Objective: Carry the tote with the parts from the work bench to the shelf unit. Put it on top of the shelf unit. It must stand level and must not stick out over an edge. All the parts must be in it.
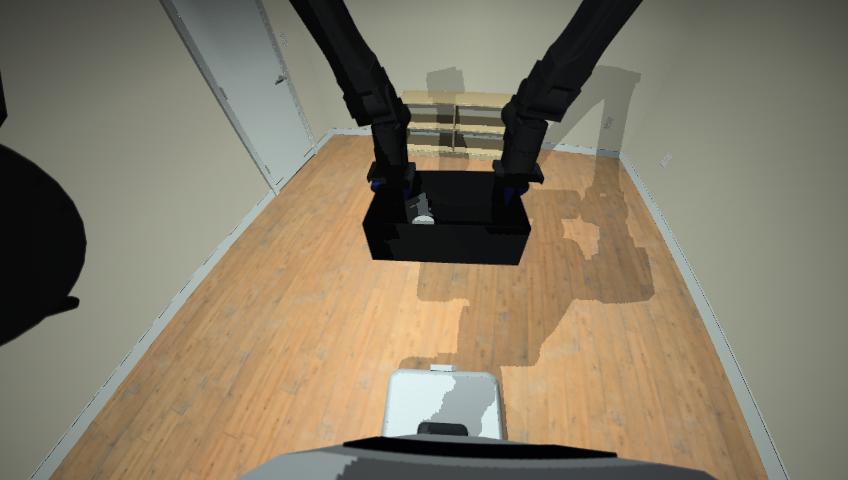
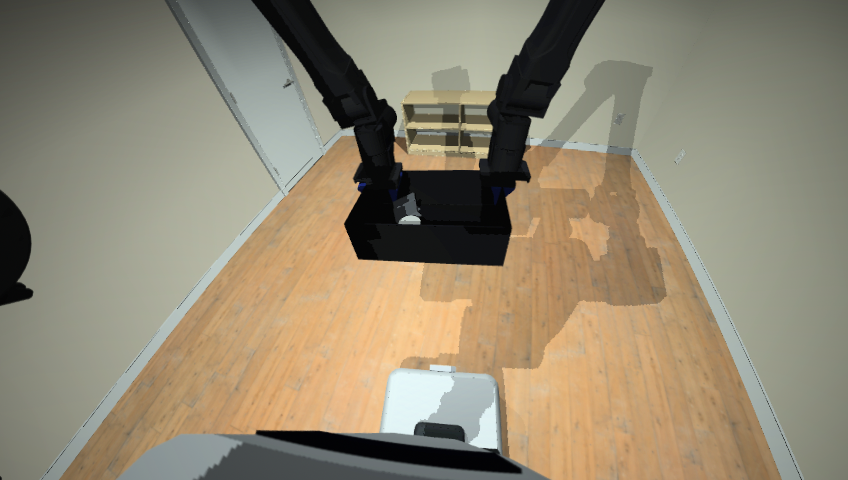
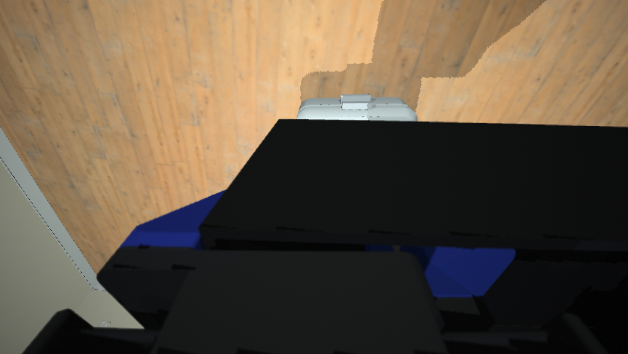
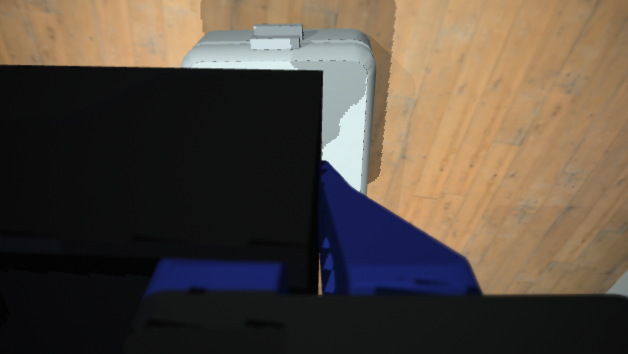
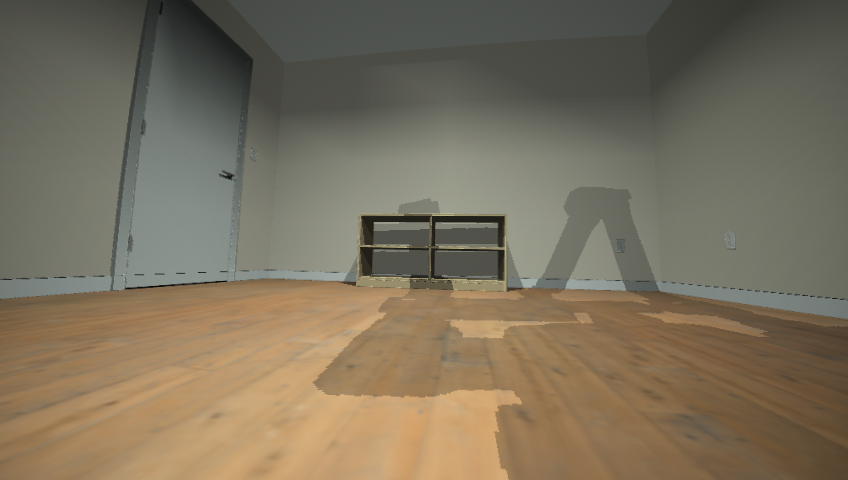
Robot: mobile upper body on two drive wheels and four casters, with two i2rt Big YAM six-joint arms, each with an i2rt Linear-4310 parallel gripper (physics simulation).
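Frame: origin at the left arm's base, x ahead, y left, z up, level; centimetres.
Seen in the pictures: left gripper, fingertip midpoint: (image 1: pixel 396 202) (image 2: pixel 385 202) (image 3: pixel 315 178); right gripper, fingertip midpoint: (image 1: pixel 506 203) (image 2: pixel 496 203) (image 4: pixel 313 176).
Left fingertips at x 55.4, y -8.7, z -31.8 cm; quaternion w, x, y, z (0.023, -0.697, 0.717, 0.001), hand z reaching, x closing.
A point is followed by its place in that frame.
The black tote (image 1: pixel 452 245) {x 38.1, y -22.4, z -27.1 cm} (image 2: pixel 428 245) {x 38.2, y -21.4, z -27.2 cm} (image 3: pixel 425 180) {x 58.5, y -12.3, z -27.0 cm} (image 4: pixel 150 160) {x 58.0, y -33.0, z -26.8 cm} hangs above the floor, roughly level. Inside at its left are a grey block-like part (image 1: pixel 419 206) {x 52.3, y -14.9, z -30.3 cm} (image 2: pixel 407 206) {x 52.4, y -15.0, z -30.3 cm} and a whitish round part (image 1: pixel 423 220) {x 48.0, y -16.1, z -30.6 cm} (image 2: pixel 410 220) {x 48.0, y -16.2, z -30.7 cm}; its dark interior hides whether more lie there. My left gripper (image 1: pixel 390 190) {x 55.4, y -8.7, z -31.8 cm} (image 2: pixel 377 190) {x 55.4, y -8.7, z -31.8 cm} is shut on the tote's left end wall. My right gripper (image 1: pixel 515 191) {x 54.5, y -36.1, z -31.1 cm} (image 2: pixel 502 191) {x 54.5, y -36.1, z -31.1 cm} is shut on the right end wall, one blue finger on each side. The light wooden shelf unit (image 1: pixel 476 99) {x 268.0, y -53.8, z -80.0 cm} (image 2: pixel 422 98) {x 273.8, y 6.8, z -80.0 cm} (image 5: pixel 476 285) {x 252.2, y -68.6, z -136.9 cm} stands beyond, at the far wall.
A grey door (image 1: pixel 238 65) {x 225.7, y 151.3, z -25.6 cm} (image 2: pixel 238 77) {x 214.0, y 153.2, z -27.4 cm} (image 5: pixel 190 154) {x 231.6, y 150.3, z -43.8 cm} is in the left wall. My white base (image 1: pixel 410 398) {x 19.3, y -7.9, z -115.0 cm} (image 2: pixel 410 398) {x 19.2, y -8.8, z -115.0 cm} is below, behind the tote. A dark rounded shape (image 1: pixel 35 237) (image 2: pixel 11 243) shows at the left edge. Walls bound the wooden floor (image 5: pixel 178 416) {x 71.5, y 10.4, z -141.0 cm} on both sides.
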